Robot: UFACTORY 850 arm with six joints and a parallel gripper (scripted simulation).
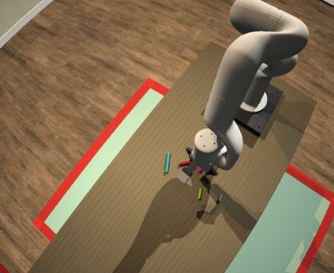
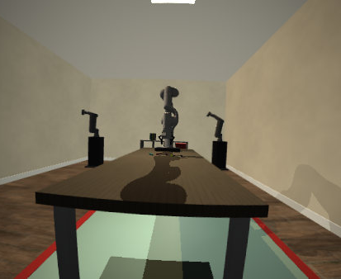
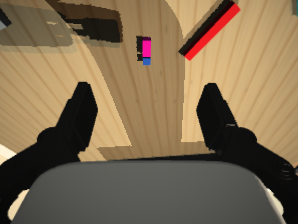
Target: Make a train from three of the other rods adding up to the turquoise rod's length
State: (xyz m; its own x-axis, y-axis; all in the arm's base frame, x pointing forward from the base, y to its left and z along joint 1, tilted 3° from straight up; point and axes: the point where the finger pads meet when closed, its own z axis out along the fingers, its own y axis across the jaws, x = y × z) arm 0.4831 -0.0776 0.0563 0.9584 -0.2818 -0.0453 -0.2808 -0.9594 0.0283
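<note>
Now: hand 110 mm above the red rod, 70 mm to the left of it and 10 mm past it. Also, from my hand: blue rod: 110 mm below, 20 mm behind, 10 mm to the left; lime rod: 110 mm below, 90 mm ahead, 50 mm to the left; magenta rod: 110 mm below, 10 mm behind.
</note>
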